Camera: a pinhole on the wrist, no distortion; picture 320 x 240 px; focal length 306.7 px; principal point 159.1 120.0 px. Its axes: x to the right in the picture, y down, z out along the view. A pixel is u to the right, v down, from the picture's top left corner.
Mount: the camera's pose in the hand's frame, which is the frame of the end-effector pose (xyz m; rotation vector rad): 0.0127 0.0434 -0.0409 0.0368 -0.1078 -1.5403
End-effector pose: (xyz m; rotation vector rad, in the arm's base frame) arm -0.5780 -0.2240 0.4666 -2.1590 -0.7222 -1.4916
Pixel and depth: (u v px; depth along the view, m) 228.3 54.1 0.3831
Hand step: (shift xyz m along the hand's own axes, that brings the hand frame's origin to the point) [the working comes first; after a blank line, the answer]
In the camera's frame: 0.0864 -0.0823 0.3831

-0.1025 -0.0286 0.3367
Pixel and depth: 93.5 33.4 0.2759
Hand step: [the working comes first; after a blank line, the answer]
In the camera's frame: -0.0590 -0.0779 0.2759

-0.0921 0.1120 0.2237
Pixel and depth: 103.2 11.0 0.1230
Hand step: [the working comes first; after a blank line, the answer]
In the camera's frame: -0.0224 -0.0437 0.1230

-0.0428 0.0698 0.0764
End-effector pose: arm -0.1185 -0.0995 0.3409 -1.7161 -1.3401 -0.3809
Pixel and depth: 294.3 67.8 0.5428
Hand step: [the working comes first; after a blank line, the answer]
In the camera's frame: 0.2393 -0.0924 0.5428

-0.1233 -0.1745 0.5017
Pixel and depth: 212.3 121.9 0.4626
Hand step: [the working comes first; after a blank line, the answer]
In the camera's frame: 0.0802 0.0029 0.4626

-0.0253 -0.0163 0.4233
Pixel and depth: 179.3 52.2 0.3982
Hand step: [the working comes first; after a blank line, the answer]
In the camera's frame: 0.0262 -0.0880 0.3982

-0.1112 0.0320 0.3484
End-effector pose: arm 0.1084 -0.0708 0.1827 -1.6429 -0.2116 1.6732
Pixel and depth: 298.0 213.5 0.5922
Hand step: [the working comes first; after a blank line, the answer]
In the camera's frame: 0.2682 0.1805 0.5922

0.1446 -0.1928 0.5772
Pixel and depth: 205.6 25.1 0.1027
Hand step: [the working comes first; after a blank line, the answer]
In the camera's frame: 0.0156 -0.0318 0.1027

-0.0281 0.0314 0.0591
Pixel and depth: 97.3 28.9 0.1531
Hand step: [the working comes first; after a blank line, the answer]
In the camera's frame: -0.0308 -0.0455 0.1531

-0.0476 0.0795 0.1058
